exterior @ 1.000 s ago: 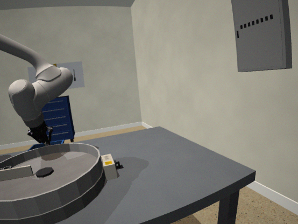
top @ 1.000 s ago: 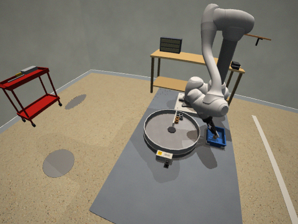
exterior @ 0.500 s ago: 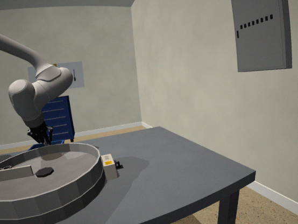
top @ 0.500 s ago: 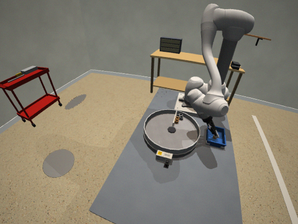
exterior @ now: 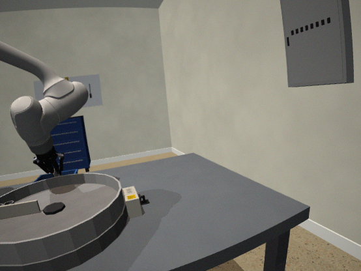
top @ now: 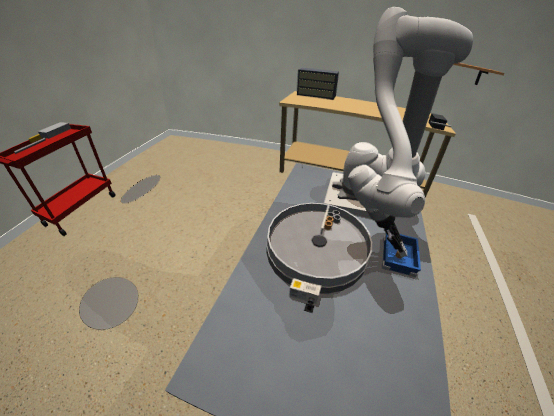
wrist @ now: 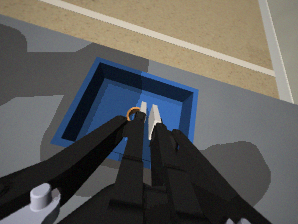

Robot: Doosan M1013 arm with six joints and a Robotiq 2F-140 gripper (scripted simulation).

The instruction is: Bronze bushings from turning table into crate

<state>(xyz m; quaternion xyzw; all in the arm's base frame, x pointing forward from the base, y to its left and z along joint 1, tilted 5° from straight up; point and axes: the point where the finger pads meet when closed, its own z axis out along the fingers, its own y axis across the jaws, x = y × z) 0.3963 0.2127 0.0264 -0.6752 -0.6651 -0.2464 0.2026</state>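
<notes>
My hand is 4 cm above the blue crate, 1 cm to the right of it and 1 cm past it. From my hand the other things lie so: round grey turning table 35 cm to the right, 4 cm ahead, 1 cm below.
</notes>
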